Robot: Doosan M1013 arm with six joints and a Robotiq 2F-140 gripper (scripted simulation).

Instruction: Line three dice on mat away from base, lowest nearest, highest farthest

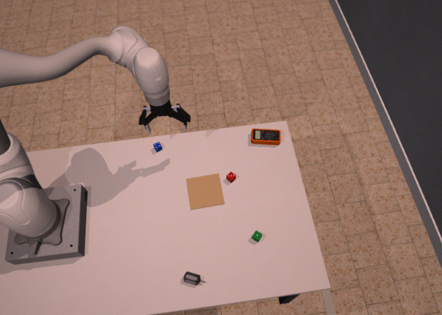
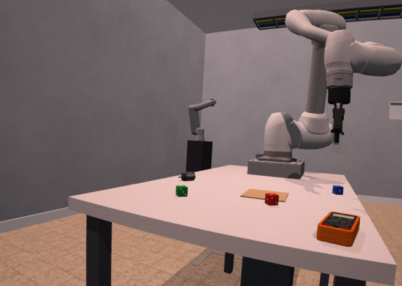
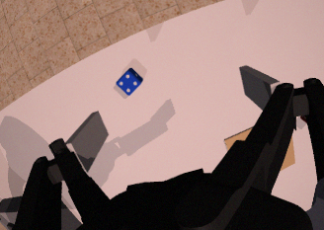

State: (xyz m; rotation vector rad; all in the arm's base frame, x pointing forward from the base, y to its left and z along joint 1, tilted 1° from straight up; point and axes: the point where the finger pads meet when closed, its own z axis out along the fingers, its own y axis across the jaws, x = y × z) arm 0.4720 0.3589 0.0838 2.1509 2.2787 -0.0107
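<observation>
Now: the green die 36 cm ahead of my hand, 40 cm to the right of it and 15 cm below it. Also, from my hand: red die (26 cm ahead, 14 cm to the right, 15 cm below); tan mat (15 cm ahead, 20 cm to the right, 16 cm below); blue die (6 cm behind, 1 cm to the left, 15 cm below).
</observation>
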